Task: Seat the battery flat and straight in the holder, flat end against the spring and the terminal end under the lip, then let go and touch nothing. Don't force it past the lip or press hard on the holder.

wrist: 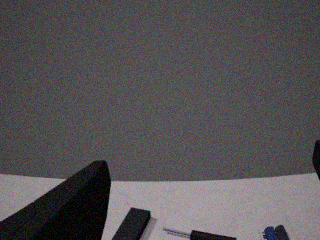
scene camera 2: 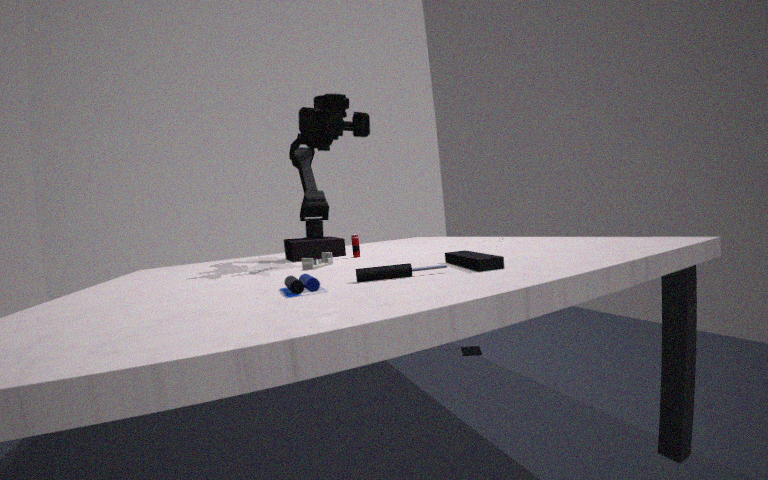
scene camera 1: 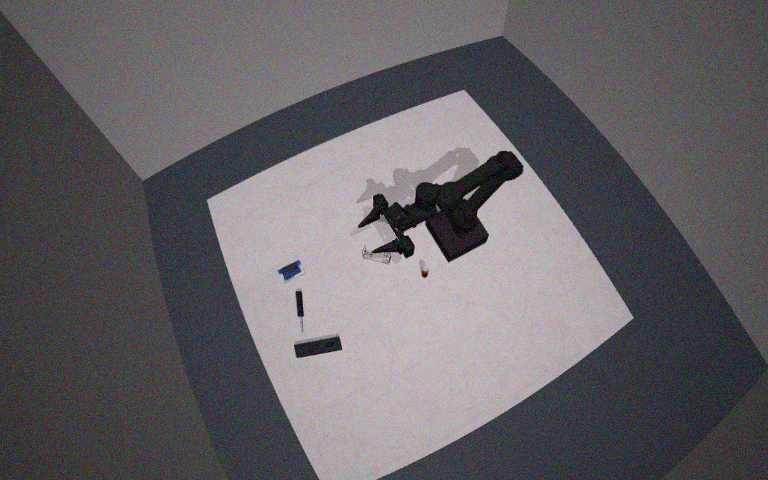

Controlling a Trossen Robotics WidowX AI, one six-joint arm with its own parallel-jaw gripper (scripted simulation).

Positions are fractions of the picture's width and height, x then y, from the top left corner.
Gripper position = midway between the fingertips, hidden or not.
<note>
The gripper (scene camera 2: 0.45, 0.23) is open, with nothing in its grasp. Further things: a flat black box (scene camera 2: 0.62, 0.55) and a black-handled screwdriver (scene camera 2: 0.52, 0.56).
The gripper shows as well in the wrist view (wrist: 0.68, 0.68).
</note>
